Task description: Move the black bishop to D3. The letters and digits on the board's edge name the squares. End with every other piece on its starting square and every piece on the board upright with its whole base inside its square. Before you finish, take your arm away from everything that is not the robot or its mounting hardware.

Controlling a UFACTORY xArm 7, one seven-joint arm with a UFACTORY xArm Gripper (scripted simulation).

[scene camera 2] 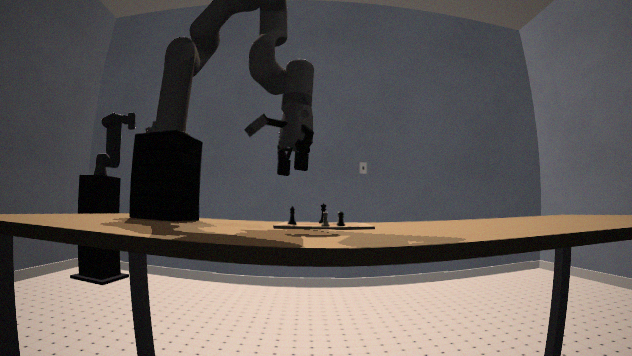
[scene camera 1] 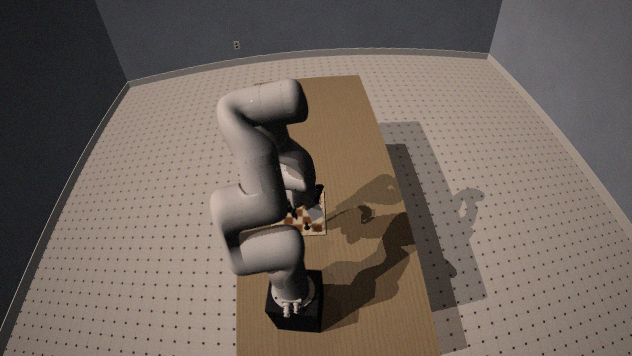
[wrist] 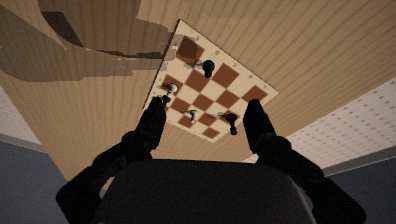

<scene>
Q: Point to a chessboard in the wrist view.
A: At 231, 86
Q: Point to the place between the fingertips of my gripper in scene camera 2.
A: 291, 172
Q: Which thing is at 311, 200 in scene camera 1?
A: My gripper.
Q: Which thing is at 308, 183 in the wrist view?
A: My gripper.
</scene>
